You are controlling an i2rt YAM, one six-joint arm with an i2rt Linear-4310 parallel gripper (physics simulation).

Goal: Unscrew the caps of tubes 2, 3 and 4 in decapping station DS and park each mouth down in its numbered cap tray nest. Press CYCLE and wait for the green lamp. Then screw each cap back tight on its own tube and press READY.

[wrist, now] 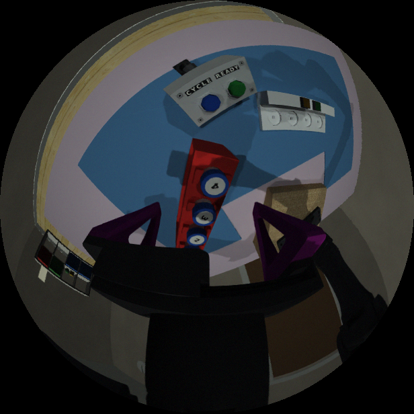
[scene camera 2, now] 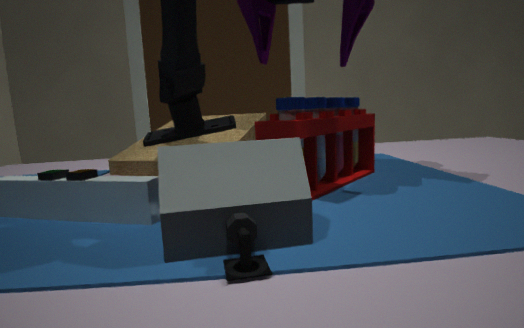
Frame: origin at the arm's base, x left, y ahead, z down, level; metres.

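Seen in the pictures: gripper, fingertip midpoint: (scene camera 2: 301, 65); arm's base, origin of the base link: (scene camera 2: 191, 132).
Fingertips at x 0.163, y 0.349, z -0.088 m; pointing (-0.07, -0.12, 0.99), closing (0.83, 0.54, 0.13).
Offsets run from my fingertips to a thing's top centre. "spot": to the spot under its first point. Level surfaces: height alone.
The red rack @[spot: dx -0.025, dy +0.027, dz +0.071 m] (scene camera 2: 287, 128) (wrist: 214, 151) holds upright tubes with blue-rimmed caps. Cap 4 (wrist: 215, 185), cap 3 (wrist: 204, 217) and cap 2 (wrist: 197, 240) sit on their tubes; cap 1 is hidden behind the gripper in the wrist view. My gripper (scene camera 2: 304, 65) (wrist: 206, 207) is wide open and empty, above the rack and its caps. The white cap tray @[dx -0.261, dy -0.020, dz +0.104 m] (scene camera 2: 75, 200) (wrist: 292, 127) shows bare round nests; its orange lamp @[dx -0.252, dy +0.013, dz +0.105 m] (scene camera 2: 82, 174) (wrist: 305, 102) and green lamp @[dx -0.289, dy -0.001, dz +0.105 m] (scene camera 2: 53, 174) (wrist: 316, 106) look dark. The grey button box @[dx -0.091, dy +0.101, dz +0.074 m] (scene camera 2: 235, 172) (wrist: 186, 105) carries the blue CYCLE button (wrist: 210, 103) and green READY button (wrist: 237, 89).
A wooden block (scene camera 2: 135, 166) (wrist: 295, 194) stands beside the rack, with the black arm base (scene camera 2: 187, 131) on it. A small black fixture @[spot: dx -0.086, dy +0.174, dz +0.157 m] (scene camera 2: 247, 270) (wrist: 185, 66) stands behind the button box. The blue mat @[dz +0.158 m] (scene camera 2: 425, 215) (wrist: 125, 135) lies under the rack, box and tray.
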